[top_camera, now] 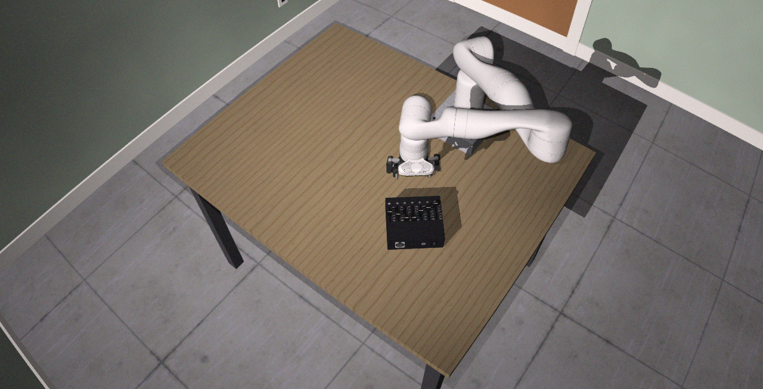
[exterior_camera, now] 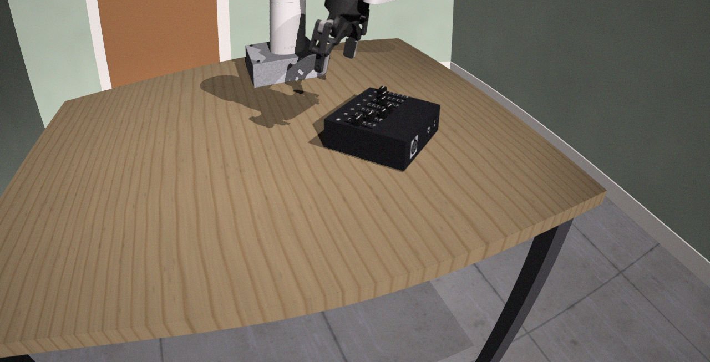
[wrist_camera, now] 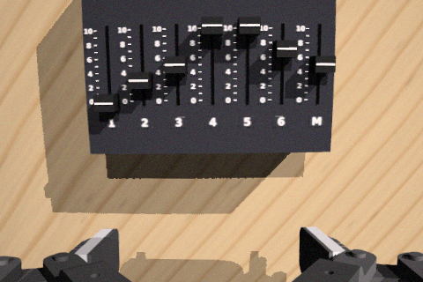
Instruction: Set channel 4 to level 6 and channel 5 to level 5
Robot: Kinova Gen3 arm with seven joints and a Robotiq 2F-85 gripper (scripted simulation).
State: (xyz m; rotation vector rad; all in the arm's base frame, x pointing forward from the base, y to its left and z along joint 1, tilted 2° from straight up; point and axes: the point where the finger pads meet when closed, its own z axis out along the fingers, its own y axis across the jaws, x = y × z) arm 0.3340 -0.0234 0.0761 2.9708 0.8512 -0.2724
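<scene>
Now: the channel 4 fader cap 9 cm ahead of my hand, 6 cm to the left of it and 6 cm below it. Also, from my hand: channel 5 fader cap 10 cm ahead, 6 cm below, 4 cm to the left.
</scene>
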